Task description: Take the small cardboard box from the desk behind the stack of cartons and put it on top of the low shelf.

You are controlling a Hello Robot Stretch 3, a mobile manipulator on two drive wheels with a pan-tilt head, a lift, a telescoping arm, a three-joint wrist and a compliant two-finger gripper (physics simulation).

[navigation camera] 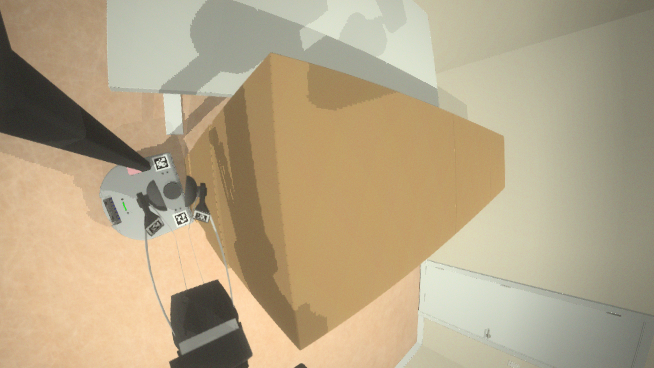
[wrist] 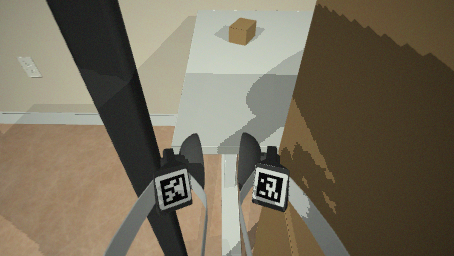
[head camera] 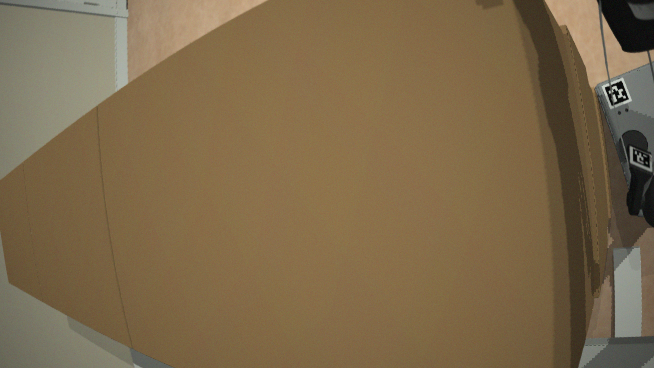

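Pixels of known places: gripper, fingertip midpoint: (navigation camera: 171, 179) (wrist: 220, 152); robot's base, origin of the base link: (navigation camera: 171, 189).
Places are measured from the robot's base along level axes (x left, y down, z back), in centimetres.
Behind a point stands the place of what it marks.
The small cardboard box (wrist: 242, 31) @(x 65.9, y -76.4, z -19.5 cm) sits near the far edge of the white desk (wrist: 235, 100) @(x 37.7, y -72.0, z -11.0 cm) (navigation camera: 135, 30) @(x 37.1, y -72.0, z -2.5 cm) in the wrist view. It does not show in the head or navigation view. The stack of cartons (head camera: 325, 175) @(x -5.2, y -108.0, z -20.0 cm) (navigation camera: 370, 175) @(x -0.3, y -108.0, z -20.8 cm) (wrist: 380, 125) @(x 0.2, y -99.3, z -8.5 cm) fills most of the head view and stands right of the desk in the wrist view, hiding part of it. My gripper (navigation camera: 174, 192) @(x 5.2, y -93.1, z -1.3 cm) (wrist: 220, 152) @(x 5.2, y -93.1, z -1.3 cm) is open and empty, its fingers apart, short of the desk's near edge in the wrist view and close beside the cartons. In the head view one finger shows at the right edge. The low shelf does not show.
The robot's black mast (wrist: 107, 75) @(x 11.6, y -96.8, z 6.6 cm) (navigation camera: 50, 100) @(x 13.1, y -103.0, z 4.9 cm) runs along the left in the wrist view. The round grey base (navigation camera: 117, 185) @(x 8.8, y -15.9, z 18.6 cm) lies below the gripper. A white desk leg (navigation camera: 173, 114) (wrist: 231, 200) stands on the floor. A white door (navigation camera: 525, 300) @(x -193.2, y -121.8, z -220.8 cm) is in the wall beyond the cartons.
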